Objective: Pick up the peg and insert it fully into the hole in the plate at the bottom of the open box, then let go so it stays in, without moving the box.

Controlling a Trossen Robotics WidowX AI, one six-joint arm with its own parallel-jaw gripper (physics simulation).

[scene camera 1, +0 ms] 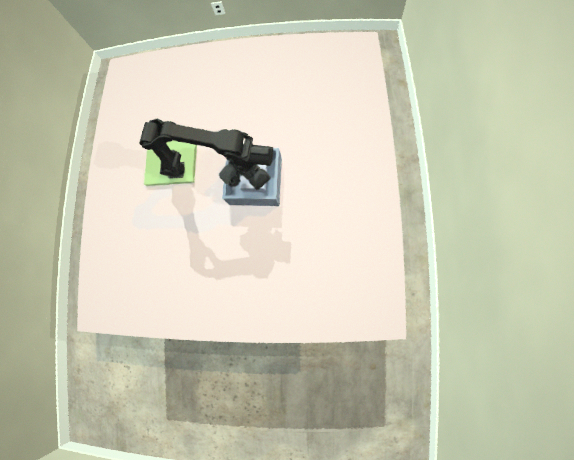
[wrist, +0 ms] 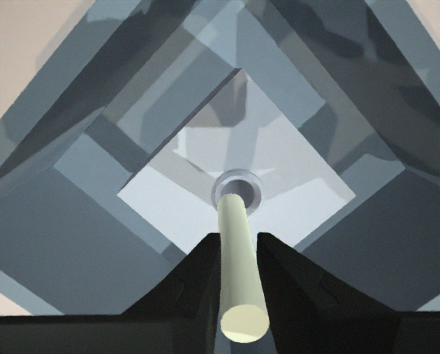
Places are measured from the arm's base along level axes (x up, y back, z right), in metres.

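Where they show: gripper, fingertip midpoint: (scene camera 1: pixel 250 172) (wrist: pixel 238 244); arm's base, origin of the base link: (scene camera 1: pixel 176 170).
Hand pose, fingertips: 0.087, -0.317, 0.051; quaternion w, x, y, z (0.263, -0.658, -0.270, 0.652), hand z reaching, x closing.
Observation:
Each offset is from my fingertips to the top centre of the thing, as dx, dy, dz. Level surfaces: height alone.
A pale yellow-green round peg @[+0.029, -0.006, -0.006] (wrist: pixel 238 255) stands between the fingertips of my gripper (wrist: pixel 238 244), which is shut on it. The peg's far end overlaps the near left part of the hole (wrist: pixel 245 192) in the wrist view; whether its tip touches the rim or hangs above it I cannot tell. The hole has a bevelled ring and sits in a pale square plate @[-0.051, +0.001, -0.005] (wrist: pixel 295 175) on the bottom of the open blue box @[-0.014, +0.001, -0.005] (wrist: pixel 30 225) (scene camera 1: pixel 252 201). In the scene view the gripper is over the box, and its fingertips and the peg are hidden by the arm.
The arm's base stands on a green square (scene camera 1: pixel 187 172) left of the box. The box walls rise on all sides around the plate. The box stands on a large pale pink surface @[dx -0.112] (scene camera 1: pixel 325 250), with arm shadows across it.

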